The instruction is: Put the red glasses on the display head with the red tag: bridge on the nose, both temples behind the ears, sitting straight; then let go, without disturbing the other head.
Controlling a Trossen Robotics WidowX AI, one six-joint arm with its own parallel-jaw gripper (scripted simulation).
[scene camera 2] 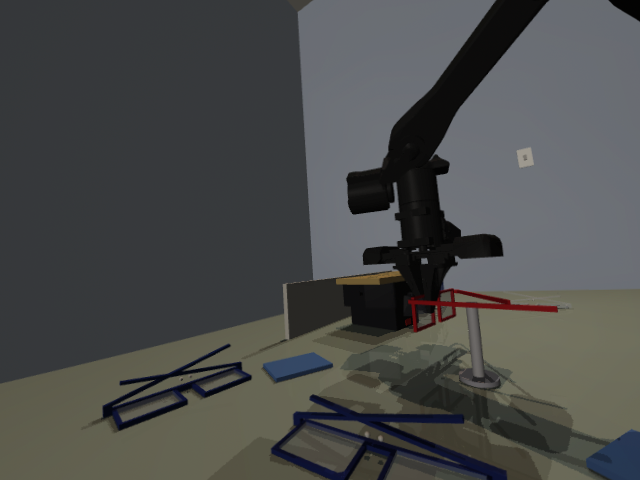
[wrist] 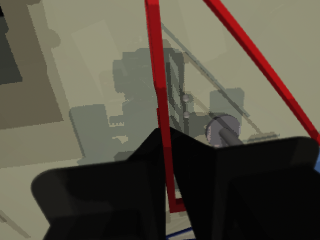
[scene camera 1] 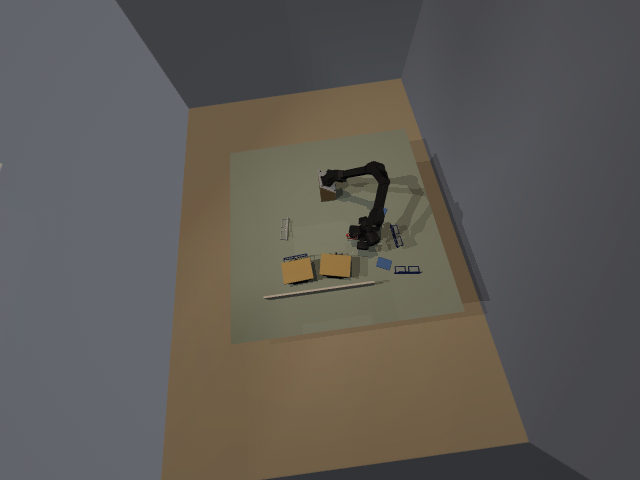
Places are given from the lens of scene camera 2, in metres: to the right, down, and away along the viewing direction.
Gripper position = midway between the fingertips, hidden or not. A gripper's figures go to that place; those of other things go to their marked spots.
my gripper (scene camera 2: pixel 429 313): 0.15, 0.10, 0.36
blue pad (scene camera 2: pixel 284 369): -0.05, 0.17, 0.33
